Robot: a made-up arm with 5 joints.
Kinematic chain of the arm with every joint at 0, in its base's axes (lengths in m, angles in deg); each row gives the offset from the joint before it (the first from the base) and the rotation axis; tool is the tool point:
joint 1: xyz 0 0 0.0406 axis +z
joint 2: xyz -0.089 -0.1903 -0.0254 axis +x
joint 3: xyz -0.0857 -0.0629 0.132 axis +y
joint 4: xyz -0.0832 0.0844 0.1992 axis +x
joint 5: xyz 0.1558 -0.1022 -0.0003 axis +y
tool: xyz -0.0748 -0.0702 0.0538
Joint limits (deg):
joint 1: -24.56..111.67
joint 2: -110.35..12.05
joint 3: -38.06..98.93
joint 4: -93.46..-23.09
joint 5: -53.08..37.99
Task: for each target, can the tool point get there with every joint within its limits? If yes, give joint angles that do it. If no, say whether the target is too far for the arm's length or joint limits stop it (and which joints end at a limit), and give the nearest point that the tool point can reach.
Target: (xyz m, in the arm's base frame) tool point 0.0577 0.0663 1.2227
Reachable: no: too far | nearest point 0.1681 -0.0380 0.5336 | short by 0.706 m
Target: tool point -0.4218 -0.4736 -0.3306
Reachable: no: joint limits stop it (at a limit: joint 2, joint 3) | nearest point -0.2901 -0.3257 -0.2177 | short by 0.228 m
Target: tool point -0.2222 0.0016 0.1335
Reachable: yes | joints 83.17 -87.71 31.27 -41.51 -30.04
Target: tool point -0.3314 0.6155 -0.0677
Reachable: no: joint limits stop it (at a limit: joint 1, joint 3) | nearest point -0.2388 0.4060 -0.0471 | short by 0.230 m
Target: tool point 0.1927 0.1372 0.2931
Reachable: yes | joints 77.43 -14.53 63.87 -47.09 22.55
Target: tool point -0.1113 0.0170 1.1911
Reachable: no: too far | nearest point -0.1859 -0.0463 0.5379 | short by 0.660 m
